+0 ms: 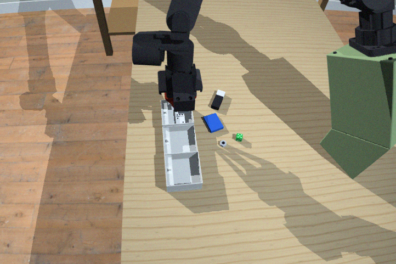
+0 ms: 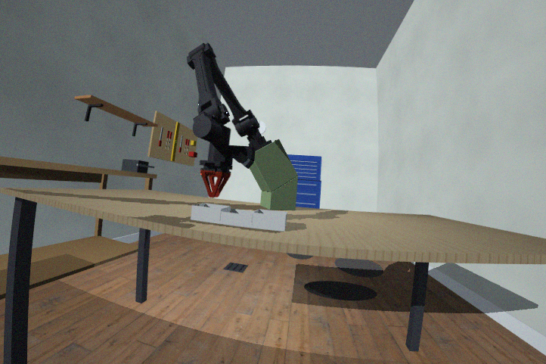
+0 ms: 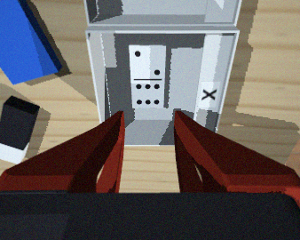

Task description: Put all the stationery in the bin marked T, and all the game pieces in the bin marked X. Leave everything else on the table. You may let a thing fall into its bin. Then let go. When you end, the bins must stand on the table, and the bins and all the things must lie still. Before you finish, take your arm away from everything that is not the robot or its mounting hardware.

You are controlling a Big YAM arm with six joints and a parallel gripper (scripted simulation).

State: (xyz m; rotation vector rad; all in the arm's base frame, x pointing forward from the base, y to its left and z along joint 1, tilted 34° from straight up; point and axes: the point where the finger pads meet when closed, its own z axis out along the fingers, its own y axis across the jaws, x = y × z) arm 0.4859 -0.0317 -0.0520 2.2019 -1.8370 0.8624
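My hand is 60 mm above the white domino. From my hand the other things lie so: grey bin tray (90 mm to the left, 50 mm below); then black-and-white eraser (120 mm behind, 70 mm to the right, 60 mm below); then flat blue block (90 mm behind, 70 mm below, 20 mm to the left).
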